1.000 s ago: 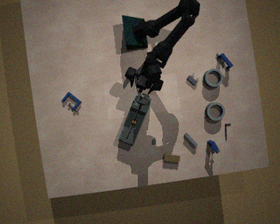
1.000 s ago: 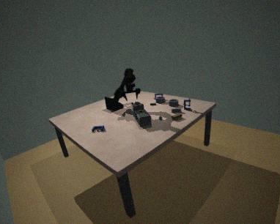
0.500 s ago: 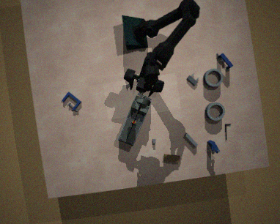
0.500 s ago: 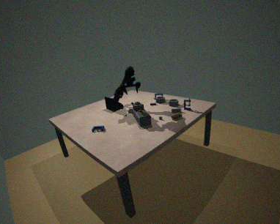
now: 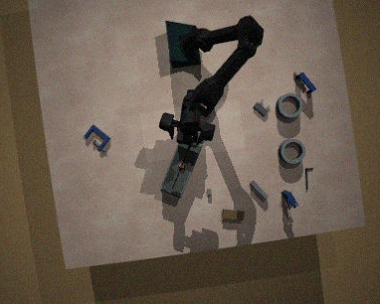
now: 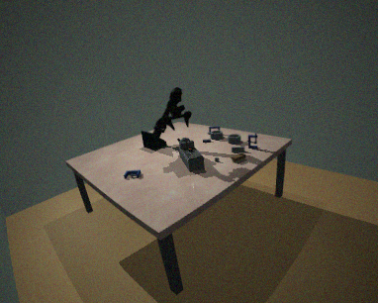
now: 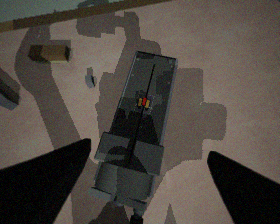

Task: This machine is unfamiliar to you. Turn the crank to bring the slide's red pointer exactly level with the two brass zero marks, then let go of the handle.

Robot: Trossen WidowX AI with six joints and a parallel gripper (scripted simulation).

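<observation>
Now: the dark handle 80 mm behind my gripper tip, 40 mm to the left of it and 100 mm below it. Round my gripper tip: small grey cube (210 mm ahead, 70 mm to the left, 190 mm below); red pointer (90 mm ahead, 30 mm to the right, 120 mm below); brown block (320 mm ahead, 160 mm to the left, 190 mm below).
</observation>
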